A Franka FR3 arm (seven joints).
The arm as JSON. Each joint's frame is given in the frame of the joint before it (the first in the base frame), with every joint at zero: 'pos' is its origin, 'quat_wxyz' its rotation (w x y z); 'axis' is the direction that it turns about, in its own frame. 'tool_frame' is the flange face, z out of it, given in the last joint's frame.
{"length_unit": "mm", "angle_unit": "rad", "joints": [
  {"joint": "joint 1", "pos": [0.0, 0.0, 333.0], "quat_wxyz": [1.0, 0.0, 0.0, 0.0], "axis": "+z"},
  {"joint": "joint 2", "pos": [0.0, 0.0, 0.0], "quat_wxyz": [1.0, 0.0, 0.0, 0.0], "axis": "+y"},
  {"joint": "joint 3", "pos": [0.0, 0.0, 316.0], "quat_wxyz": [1.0, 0.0, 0.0, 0.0], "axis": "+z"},
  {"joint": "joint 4", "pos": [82.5, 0.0, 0.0], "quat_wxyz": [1.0, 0.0, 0.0, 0.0], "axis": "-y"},
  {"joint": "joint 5", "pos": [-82.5, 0.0, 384.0], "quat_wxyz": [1.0, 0.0, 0.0, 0.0], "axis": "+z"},
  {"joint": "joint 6", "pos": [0.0, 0.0, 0.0], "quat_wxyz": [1.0, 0.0, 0.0, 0.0], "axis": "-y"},
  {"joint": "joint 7", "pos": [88.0, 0.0, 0.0], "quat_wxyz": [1.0, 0.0, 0.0, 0.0], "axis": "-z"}
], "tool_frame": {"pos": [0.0, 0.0, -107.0], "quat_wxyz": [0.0, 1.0, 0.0, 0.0]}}
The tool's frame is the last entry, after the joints.
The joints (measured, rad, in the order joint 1, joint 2, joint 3, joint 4, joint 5, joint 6, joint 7), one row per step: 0.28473 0.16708 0.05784 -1.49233 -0.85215 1.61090 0.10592; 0.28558 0.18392 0.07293 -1.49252 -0.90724 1.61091 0.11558; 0.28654 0.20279 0.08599 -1.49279 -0.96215 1.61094 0.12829; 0.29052 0.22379 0.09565 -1.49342 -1.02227 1.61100 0.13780; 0.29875 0.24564 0.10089 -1.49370 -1.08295 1.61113 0.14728; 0.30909 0.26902 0.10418 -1.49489 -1.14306 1.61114 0.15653; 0.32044 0.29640 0.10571 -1.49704 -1.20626 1.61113 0.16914; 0.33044 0.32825 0.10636 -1.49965 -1.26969 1.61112 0.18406; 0.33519 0.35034 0.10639 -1.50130 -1.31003 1.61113 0.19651; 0.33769 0.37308 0.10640 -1.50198 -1.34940 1.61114 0.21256; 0.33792 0.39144 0.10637 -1.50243 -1.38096 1.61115 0.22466; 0.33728 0.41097 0.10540 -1.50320 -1.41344 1.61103 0.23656; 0.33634 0.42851 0.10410 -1.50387 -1.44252 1.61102 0.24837
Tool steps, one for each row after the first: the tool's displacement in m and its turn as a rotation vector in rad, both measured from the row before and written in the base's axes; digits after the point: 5 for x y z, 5 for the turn. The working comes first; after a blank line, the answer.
Tool pose at each row, in the base's axes (x y z in m, rotation vector in rad; the steps are taken from these numbers as rounded here): 0.60116 0.12850 0.60252 2.28105 0.33799 0.17508; 0.60524 0.13525 0.59627 2.22691 0.35102 0.18188; 0.60993 0.14135 0.58879 2.17359 0.36021 0.18873; 0.61512 0.14759 0.58032 2.11377 0.37428 0.19418; 0.62028 0.15443 0.57158 2.05257 0.38917 0.20119; 0.62540 0.16203 0.56139 1.99100 0.40655 0.20734; 0.63117 0.16989 0.54841 1.92606 0.42372 0.21326; 0.63772 0.17714 0.53220 1.86082 0.44105 0.21701; 0.64229 0.18084 0.52059 1.82006 0.44961 0.21973; 0.64717 0.18328 0.50881 1.78182 0.45358 0.22441; 0.65128 0.18414 0.49924 1.75138 0.45659 0.22709; 0.65571 0.18402 0.48876 1.71977 0.45986 0.22794; 0.65966 0.18349 0.47929 1.69182 0.46190 0.22959

0.00408 0.00675 -0.00625 -0.05144 -0.00875 0.01479; 0.00469 0.00610 -0.00748 -0.05068 -0.01004 0.01237; 0.00519 0.00624 -0.00847 -0.05696 -0.00825 0.01620; 0.00516 0.00684 -0.00874 -0.05783 -0.00918 0.01800; 0.00512 0.00760 -0.01019 -0.05808 -0.00748 0.01999; 0.00577 0.00786 -0.01298 -0.06120 -0.00790 0.02061; 0.00655 0.00725 -0.01621 -0.06174 -0.00624 0.02033; 0.00457 0.00370 -0.01161 -0.03848 -0.00521 0.01161; 0.00488 0.00244 -0.01178 -0.03572 -0.00841 0.00938; 0.00411 0.00086 -0.00957 -0.02864 -0.00608 0.00693; 0.00443 -0.00012 -0.01048 -0.03016 -0.00496 0.00636; 0.00395 -0.00053 -0.00947 -0.02647 -0.00543 0.00563
